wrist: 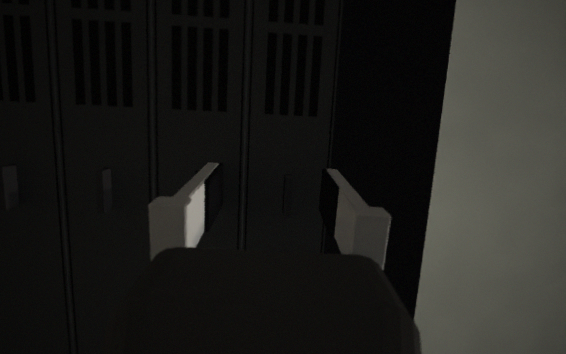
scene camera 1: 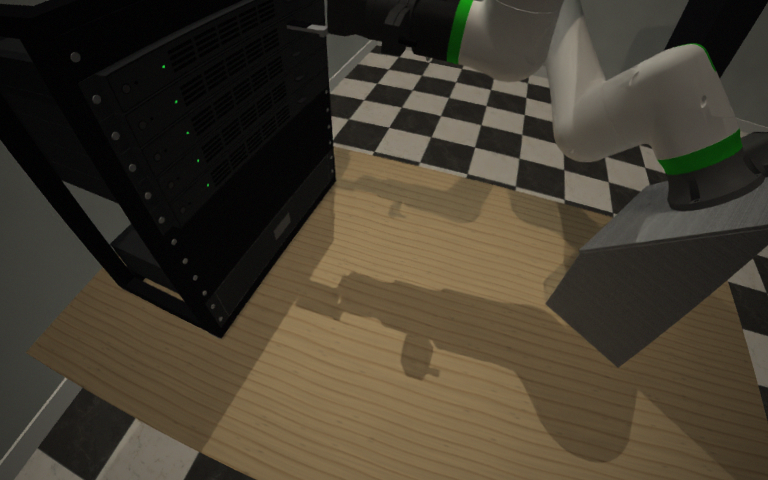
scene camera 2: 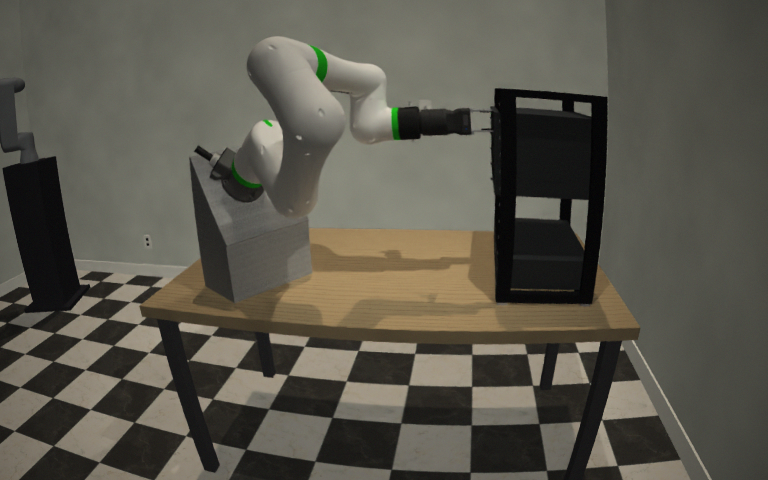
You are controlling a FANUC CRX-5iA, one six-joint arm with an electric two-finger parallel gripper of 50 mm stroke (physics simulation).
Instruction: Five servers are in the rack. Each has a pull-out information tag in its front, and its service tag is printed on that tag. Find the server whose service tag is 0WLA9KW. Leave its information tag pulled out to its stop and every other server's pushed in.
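The rack is black, with five dark servers stacked in its upper part. In the wrist view the servers stand as upright columns, the top server rightmost. Its information tag is a thin dark strip between my fingers, not touched. My gripper is open and empty, its fingertips close to the top server's front. The left finger hides the second server's tag. The third server's tag and the fourth server's tag show as small grey tabs. No service tag is legible.
The rack stands on a wooden table. A lower box sits at the rack's bottom. The arm is mounted on a grey slanted block. A wall shows beyond the rack's top.
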